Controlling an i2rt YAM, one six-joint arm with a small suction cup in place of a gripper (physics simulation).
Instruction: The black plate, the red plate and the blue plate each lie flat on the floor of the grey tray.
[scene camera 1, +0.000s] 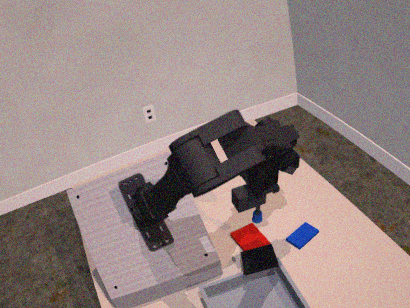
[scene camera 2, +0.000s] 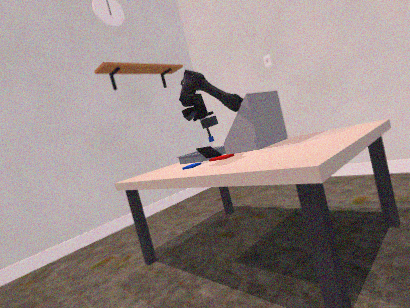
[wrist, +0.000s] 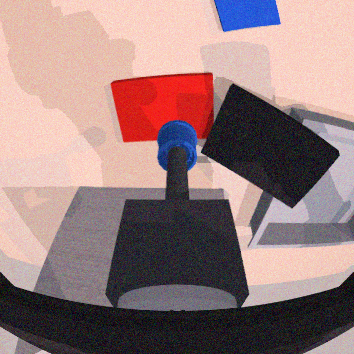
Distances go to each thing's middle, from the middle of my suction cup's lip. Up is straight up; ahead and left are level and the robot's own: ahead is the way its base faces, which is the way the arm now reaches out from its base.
Labels:
The red plate (wrist: 143, 104) lies 2 cm behind my suction cup, 2 cm to the left of it and 10 cm below it. The rest, counted from my suction cup: grey tray (scene camera 1: 275, 280) (14 cm behind, 23 cm to the right, 8 cm below); black plate (scene camera 1: 255, 260) (5 cm behind, 9 cm to the right, 6 cm below).

